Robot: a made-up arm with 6 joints. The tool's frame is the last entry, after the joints.
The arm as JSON. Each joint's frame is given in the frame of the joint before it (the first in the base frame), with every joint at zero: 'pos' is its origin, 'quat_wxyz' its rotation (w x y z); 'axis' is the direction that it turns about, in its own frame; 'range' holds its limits. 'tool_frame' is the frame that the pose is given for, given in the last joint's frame.
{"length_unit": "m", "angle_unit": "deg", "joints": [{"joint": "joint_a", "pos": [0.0, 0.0, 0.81], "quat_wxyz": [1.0, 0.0, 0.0, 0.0], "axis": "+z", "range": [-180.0, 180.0]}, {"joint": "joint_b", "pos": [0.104, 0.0, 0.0], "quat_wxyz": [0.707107, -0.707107, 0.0, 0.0], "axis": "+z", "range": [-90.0, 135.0]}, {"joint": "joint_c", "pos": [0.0, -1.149, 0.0], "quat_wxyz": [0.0, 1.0, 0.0, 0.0], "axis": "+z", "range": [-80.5, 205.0]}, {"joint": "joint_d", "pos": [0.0, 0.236, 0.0], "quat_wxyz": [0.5, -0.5, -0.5, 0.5], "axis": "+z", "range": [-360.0, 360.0]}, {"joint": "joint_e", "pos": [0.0, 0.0, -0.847], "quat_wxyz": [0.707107, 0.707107, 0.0, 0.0], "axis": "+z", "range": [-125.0, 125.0]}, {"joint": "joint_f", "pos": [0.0, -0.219, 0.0], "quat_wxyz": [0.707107, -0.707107, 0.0, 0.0], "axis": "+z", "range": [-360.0, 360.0]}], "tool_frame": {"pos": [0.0, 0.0, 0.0], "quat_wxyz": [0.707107, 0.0, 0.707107, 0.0]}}
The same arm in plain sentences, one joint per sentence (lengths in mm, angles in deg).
The arm has six revolute joints in a row. What follows holds with every joint at zero, and every direction is one of the base frame's. Joint 1 is mounted 810.0 mm along +z from the base frame's origin and rotates about +z, from -180.00 to 180.00 deg. Joint 2 is mounted 104.0 mm along +x from joint 1 and rotates about +y, from -90.00 to 135.00 deg. Joint 3 is mounted 1149.0 mm along +z from joint 2 and rotates about -y, from -80.50 to 205.00 deg. Joint 4 is mounted 236.0 mm along +z from joint 3 and rotates about -x, from -360.00 to 360.00 deg. Joint 5 is mounted 847.0 mm along +x from joint 4 and rotates about -y, from -125.00 to 125.00 deg. Joint 6 is mounted 219.0 mm along +x from joint 5 and rotates about -x, from -360.00 to 360.00 deg. The tool frame, which is the frame that the pose is given for, is mounted at the same point as joint 6; its axes are parallel to the base frame's.
